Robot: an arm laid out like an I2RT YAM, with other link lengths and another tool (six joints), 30 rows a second.
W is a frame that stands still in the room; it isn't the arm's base.
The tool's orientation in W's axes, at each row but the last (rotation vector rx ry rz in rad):
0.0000, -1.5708, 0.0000
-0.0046, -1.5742, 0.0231
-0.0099, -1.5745, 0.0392
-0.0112, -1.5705, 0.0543
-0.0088, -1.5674, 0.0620
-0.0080, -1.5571, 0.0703
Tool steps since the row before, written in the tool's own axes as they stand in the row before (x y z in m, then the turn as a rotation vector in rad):
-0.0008, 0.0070, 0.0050, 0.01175, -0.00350, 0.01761
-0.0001, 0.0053, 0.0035, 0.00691, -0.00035, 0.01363
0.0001, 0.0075, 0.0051, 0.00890, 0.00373, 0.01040
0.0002, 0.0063, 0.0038, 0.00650, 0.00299, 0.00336
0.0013, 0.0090, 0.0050, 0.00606, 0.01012, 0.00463
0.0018, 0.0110, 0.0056, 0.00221, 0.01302, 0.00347
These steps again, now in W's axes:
-0.0050, 0.0070, -0.0008, -0.01761, -0.00350, 0.01175
-0.0036, 0.0053, -0.0002, -0.01365, -0.00039, 0.00687
-0.0052, 0.0074, -0.0002, -0.01050, 0.00381, 0.00874
-0.0040, 0.0062, -0.0001, -0.00344, 0.00317, 0.00637
-0.0053, 0.0089, 0.0009, -0.00496, 0.01022, 0.00562
-0.0060, 0.0108, 0.0013, -0.00396, 0.01297, 0.00161

